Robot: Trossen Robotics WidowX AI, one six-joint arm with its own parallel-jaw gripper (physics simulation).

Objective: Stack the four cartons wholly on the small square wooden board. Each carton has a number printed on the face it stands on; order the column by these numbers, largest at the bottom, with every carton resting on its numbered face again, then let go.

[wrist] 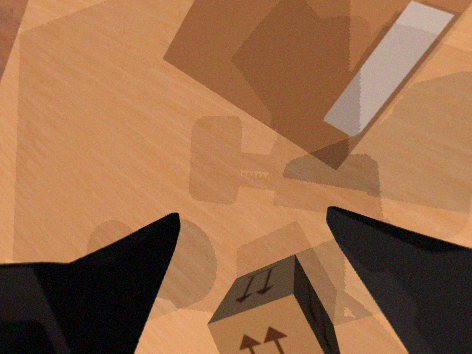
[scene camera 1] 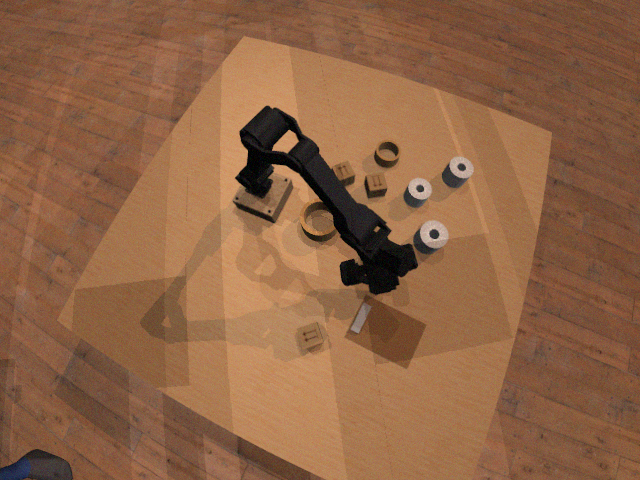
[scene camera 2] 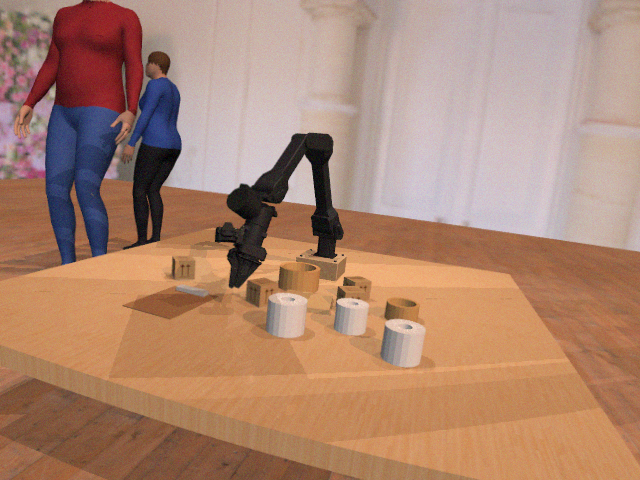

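My gripper is open and empty, pointing down above the table. A carton stands close to the fingers, low in the wrist view and partly cut off; the arm hides it in scene camera 1. Another carton stands alone beyond the brown panel. Two more cartons stand near each other by the small ring; in scene camera 2 one is partly behind the other. Arrows show on the cartons; their numbers are hidden. The small board shows partly behind the rolls.
A brown panel bears a pale bar. Three white rolls stand on the right. A large ring and a small ring also stand here.
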